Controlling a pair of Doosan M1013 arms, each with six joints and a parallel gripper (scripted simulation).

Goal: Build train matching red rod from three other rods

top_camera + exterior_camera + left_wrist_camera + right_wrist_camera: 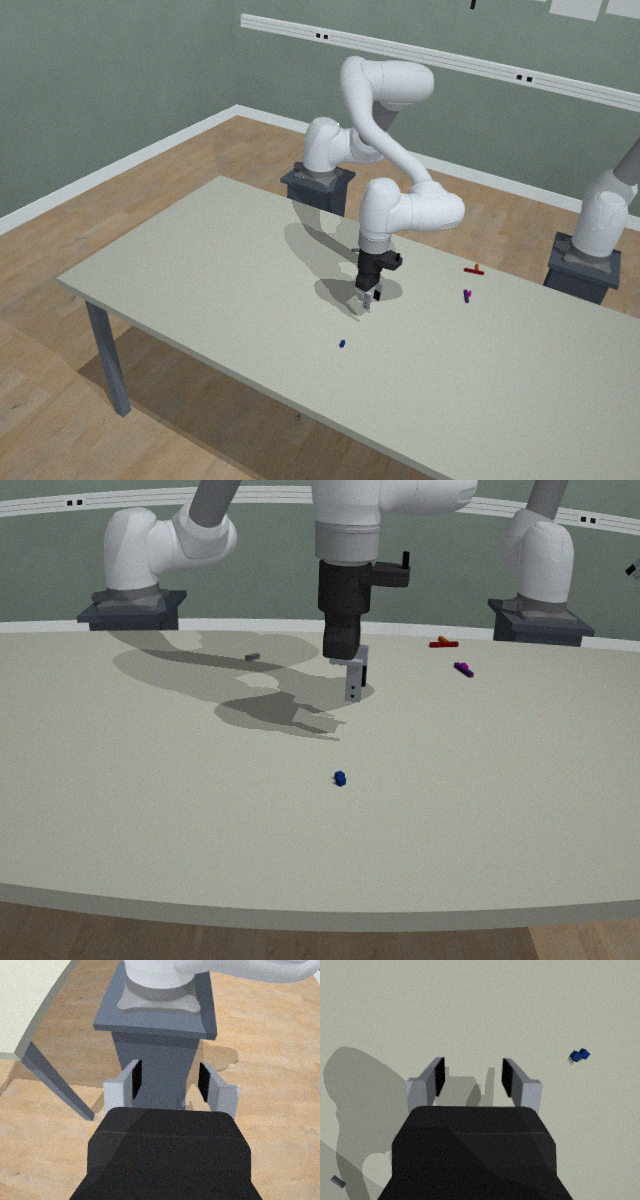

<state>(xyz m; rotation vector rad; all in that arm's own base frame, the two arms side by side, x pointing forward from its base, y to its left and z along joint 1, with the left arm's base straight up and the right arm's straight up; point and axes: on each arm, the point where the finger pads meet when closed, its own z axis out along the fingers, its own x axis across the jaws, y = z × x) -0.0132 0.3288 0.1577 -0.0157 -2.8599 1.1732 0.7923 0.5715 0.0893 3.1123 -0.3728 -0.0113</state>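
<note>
Now: right hand 43 cm past the red rod, 24 cm to the right of it and 8 cm above it. Round my right hand: grey rod: 32 cm behind, 19 cm to the right, 8 cm below; then purple rod: 28 cm behind, 25 cm to the left, 8 cm below; then magenta rod: 30 cm behind, 25 cm to the left, 8 cm below.
</note>
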